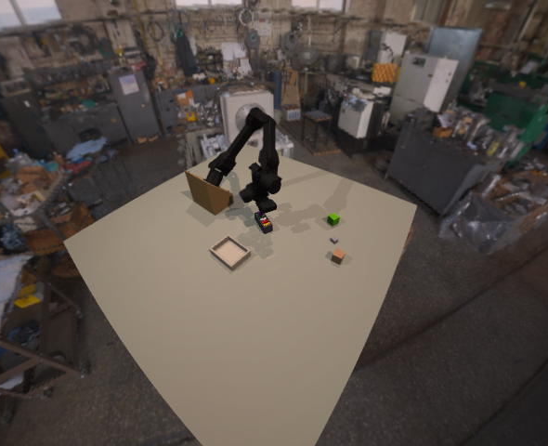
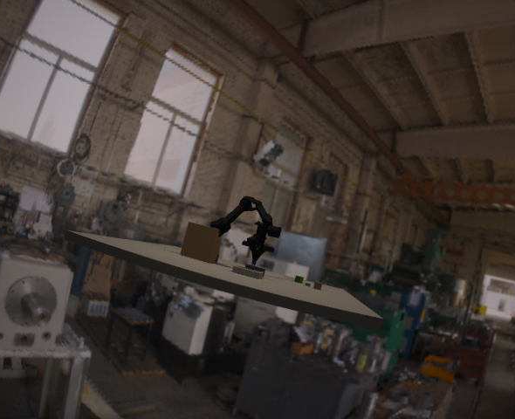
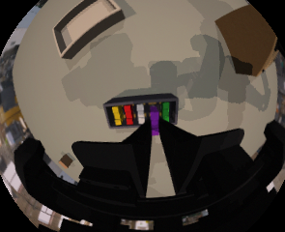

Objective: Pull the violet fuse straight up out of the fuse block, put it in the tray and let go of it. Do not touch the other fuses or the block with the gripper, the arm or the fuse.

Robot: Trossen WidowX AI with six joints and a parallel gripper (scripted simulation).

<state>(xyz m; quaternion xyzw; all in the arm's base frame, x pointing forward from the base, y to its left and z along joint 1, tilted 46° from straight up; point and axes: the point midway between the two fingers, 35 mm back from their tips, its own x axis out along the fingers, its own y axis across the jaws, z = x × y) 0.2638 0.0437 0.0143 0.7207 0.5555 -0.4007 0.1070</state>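
My gripper tip is now 10 mm short of the tan tray, 220 mm to the left of it and 60 mm above it. Round my gripper tip: grey piece: 320 mm ahead, 90 mm to the left, 60 mm below; green cube: 270 mm ahead, 190 mm to the left, 50 mm below; violet fuse: 10 mm below.
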